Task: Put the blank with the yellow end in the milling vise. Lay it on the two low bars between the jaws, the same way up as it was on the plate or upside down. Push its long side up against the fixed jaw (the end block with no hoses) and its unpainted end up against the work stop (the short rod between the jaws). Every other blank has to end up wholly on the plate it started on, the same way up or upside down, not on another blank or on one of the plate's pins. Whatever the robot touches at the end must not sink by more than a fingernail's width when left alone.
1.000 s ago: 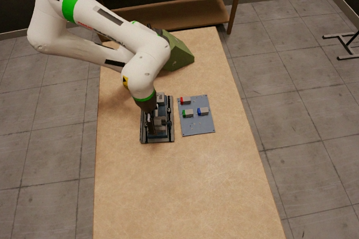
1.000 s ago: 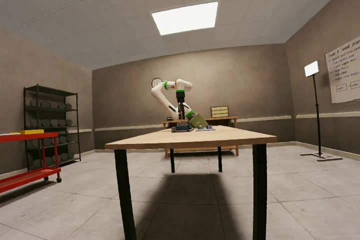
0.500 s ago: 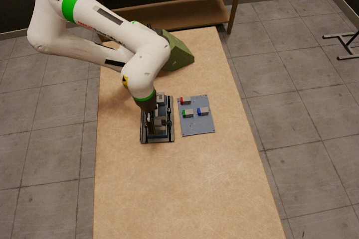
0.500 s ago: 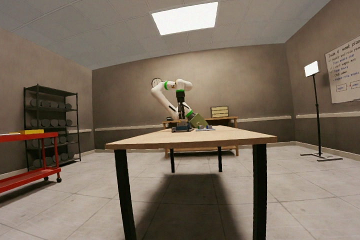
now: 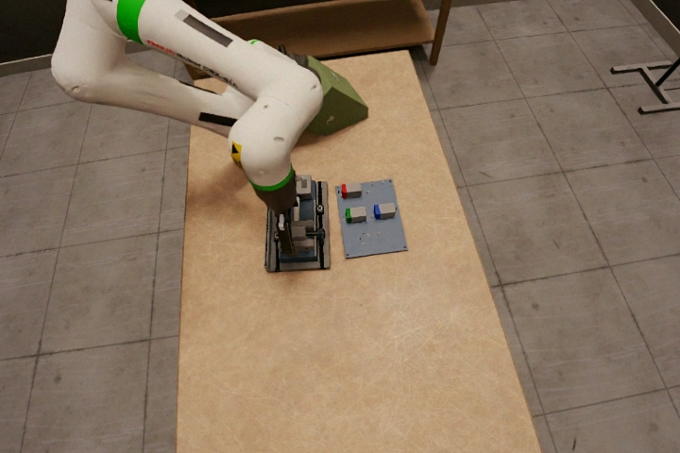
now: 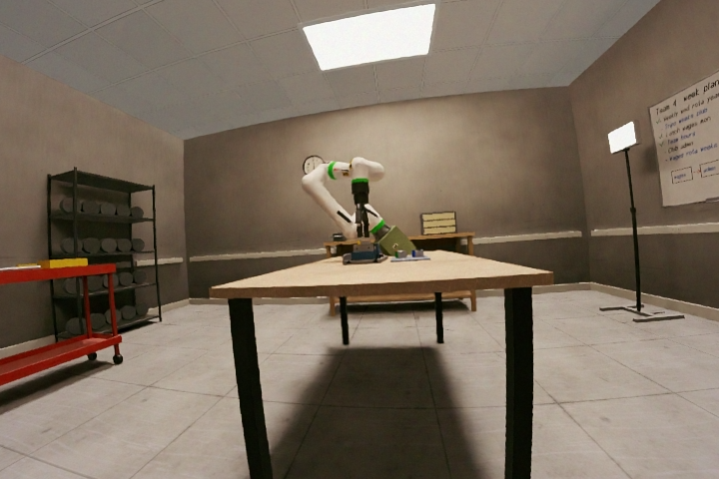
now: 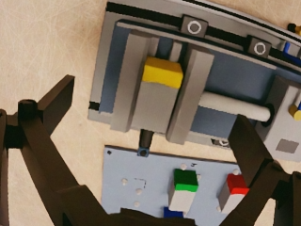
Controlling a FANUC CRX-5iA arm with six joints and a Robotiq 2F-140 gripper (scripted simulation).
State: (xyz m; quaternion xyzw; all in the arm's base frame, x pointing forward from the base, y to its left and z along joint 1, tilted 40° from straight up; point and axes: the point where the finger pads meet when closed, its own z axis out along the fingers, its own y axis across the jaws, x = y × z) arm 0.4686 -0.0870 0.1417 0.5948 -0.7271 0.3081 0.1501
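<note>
The fixed jaw is 6 cm below my hand, 3 cm ahead of it and 1 cm to the right of it. The rest, counted from my hand: green-ended blank (19 cm to the left, 12 cm below, 4 cm behind); hose end block (16 cm behind, 6 cm below, 4 cm to the left); work stop (5 cm to the left, 5 cm below, 1 cm ahead).
</note>
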